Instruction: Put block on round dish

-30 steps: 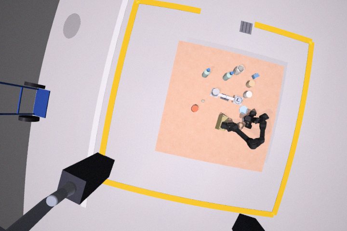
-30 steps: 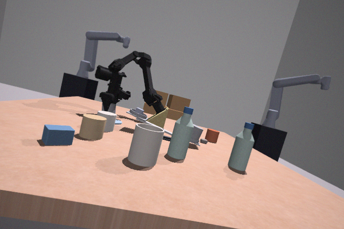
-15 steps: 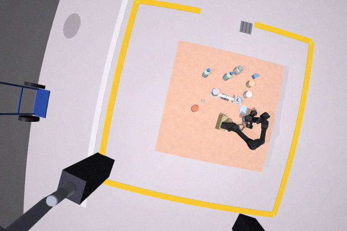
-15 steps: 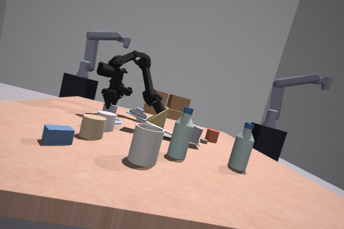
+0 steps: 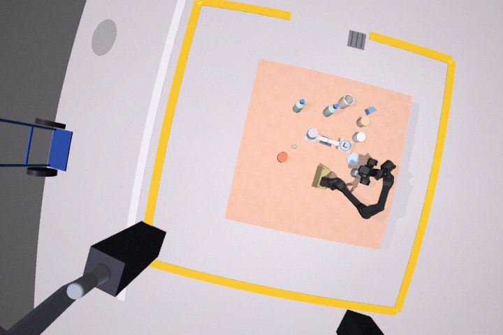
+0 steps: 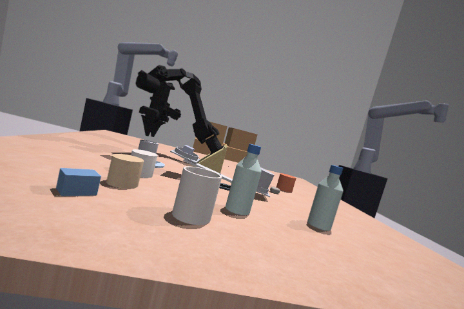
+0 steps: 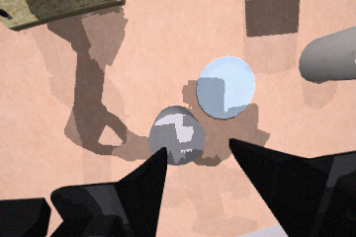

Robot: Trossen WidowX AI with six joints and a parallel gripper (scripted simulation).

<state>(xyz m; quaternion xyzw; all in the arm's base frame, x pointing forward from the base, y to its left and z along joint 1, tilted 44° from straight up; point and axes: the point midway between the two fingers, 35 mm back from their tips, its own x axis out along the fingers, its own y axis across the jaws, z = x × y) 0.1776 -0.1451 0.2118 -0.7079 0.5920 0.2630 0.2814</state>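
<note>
Now: the grey cup 2 cm behind my gripper tip, 2 cm to the right of it and 5 cm below it. From my gripper tip the other things lie so: small block (13 cm ahead, 18 cm to the left); round pale blue dish (7 cm ahead, 5 cm to the left, 8 cm below); white cylinder (24 cm ahead, 7 cm to the left, 5 cm below).
</note>
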